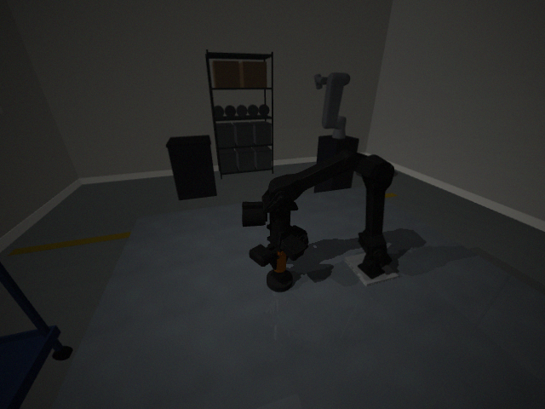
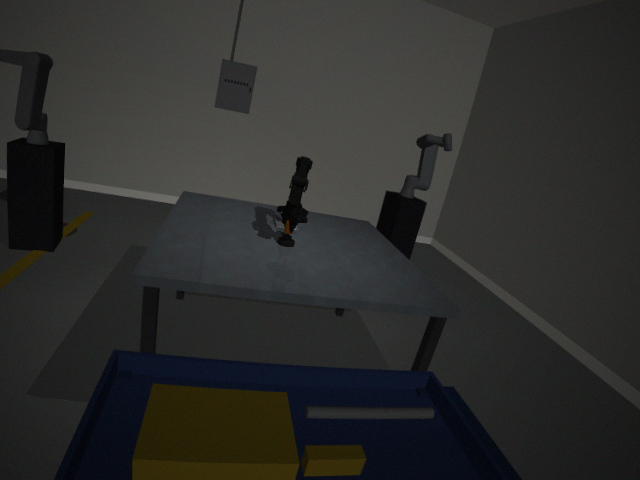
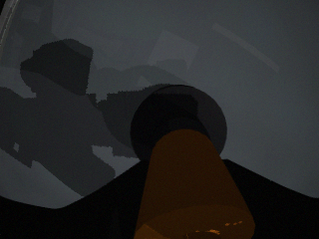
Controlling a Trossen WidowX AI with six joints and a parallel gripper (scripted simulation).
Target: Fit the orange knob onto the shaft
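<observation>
My gripper tip is 20 mm below the orange knob. Round my gripper tip: dark round pedestal 40 mm below.
</observation>
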